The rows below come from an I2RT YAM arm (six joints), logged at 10 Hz.
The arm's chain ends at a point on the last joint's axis. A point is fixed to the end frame.
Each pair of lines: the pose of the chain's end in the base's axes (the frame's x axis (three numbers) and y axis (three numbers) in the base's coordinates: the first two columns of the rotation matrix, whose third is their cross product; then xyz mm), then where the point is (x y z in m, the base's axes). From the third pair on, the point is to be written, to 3 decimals.
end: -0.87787 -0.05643 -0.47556 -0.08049 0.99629 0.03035 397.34 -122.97 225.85
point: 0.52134 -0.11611 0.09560
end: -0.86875 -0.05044 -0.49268 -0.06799 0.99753 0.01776 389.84 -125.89 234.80
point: 0.51653 -0.12210 0.10703
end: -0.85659 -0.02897 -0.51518 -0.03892 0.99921 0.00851 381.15 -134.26 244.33
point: 0.511 -0.135 0.120
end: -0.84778 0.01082 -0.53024 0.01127 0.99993 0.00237 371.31 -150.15 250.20
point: 0.503 -0.158 0.128
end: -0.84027 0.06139 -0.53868 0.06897 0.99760 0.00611 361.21 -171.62 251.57
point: 0.494 -0.187 0.131
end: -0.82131 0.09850 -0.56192 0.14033 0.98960 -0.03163 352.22 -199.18 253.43
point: 0.486 -0.229 0.137
